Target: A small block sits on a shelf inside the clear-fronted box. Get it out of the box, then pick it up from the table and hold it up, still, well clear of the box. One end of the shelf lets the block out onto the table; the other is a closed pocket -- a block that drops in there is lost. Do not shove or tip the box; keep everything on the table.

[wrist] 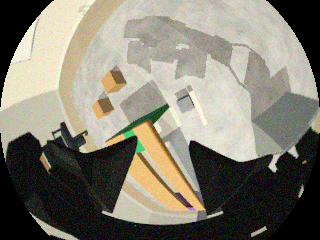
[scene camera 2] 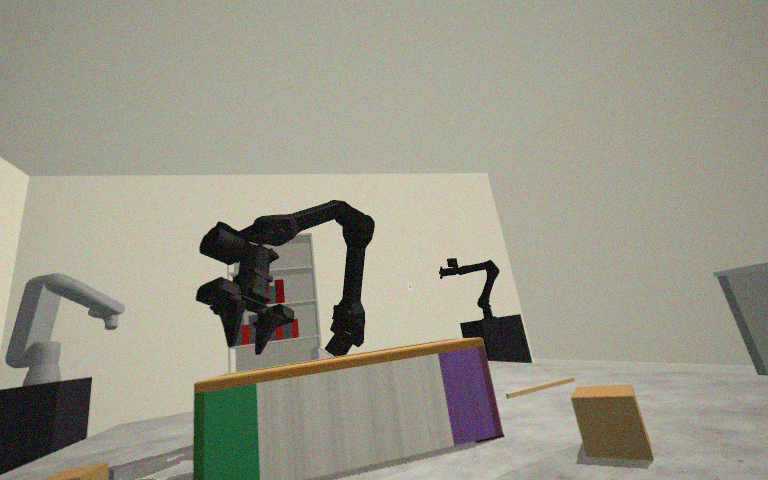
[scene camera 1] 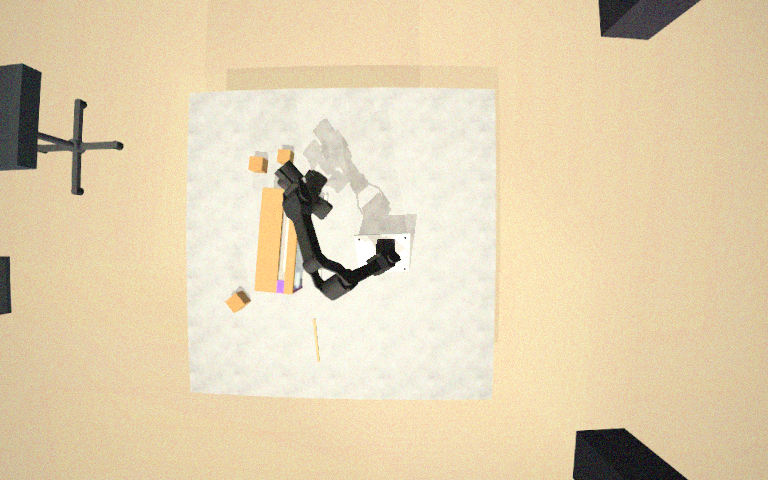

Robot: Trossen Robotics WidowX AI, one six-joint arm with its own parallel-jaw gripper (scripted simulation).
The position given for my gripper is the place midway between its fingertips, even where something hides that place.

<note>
In view: my gripper (scene camera 2: 245, 350) and an orange cube (scene camera 2: 609, 419).
My gripper is seen too in the wrist view (wrist: 163, 142).
</note>
